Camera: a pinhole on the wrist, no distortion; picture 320 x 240 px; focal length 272.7 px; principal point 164.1 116.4 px. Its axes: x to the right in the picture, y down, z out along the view. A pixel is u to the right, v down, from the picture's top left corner.
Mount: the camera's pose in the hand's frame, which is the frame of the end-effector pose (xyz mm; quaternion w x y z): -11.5 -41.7 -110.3 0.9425 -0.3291 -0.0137 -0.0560
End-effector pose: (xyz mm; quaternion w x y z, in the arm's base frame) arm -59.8 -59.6 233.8 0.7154 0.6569 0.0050 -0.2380
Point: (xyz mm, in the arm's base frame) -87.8 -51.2 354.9
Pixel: 77.1 156.7
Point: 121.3 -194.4 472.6
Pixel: 253.4 216.1
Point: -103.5 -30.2 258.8
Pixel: 55.3 48.0
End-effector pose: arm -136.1 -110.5 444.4 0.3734 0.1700 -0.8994 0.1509
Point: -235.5 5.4 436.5
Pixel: 212.4 204.1
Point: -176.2 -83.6 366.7
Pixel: 134.9 62.0
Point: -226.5 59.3 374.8
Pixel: 137.5 215.8
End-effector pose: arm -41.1 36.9 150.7 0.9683 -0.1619 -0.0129 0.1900
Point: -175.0 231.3 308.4
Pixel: 132.4 83.6
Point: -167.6 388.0 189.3
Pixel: 165.9 199.1
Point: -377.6 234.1 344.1
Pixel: 27.2 87.1
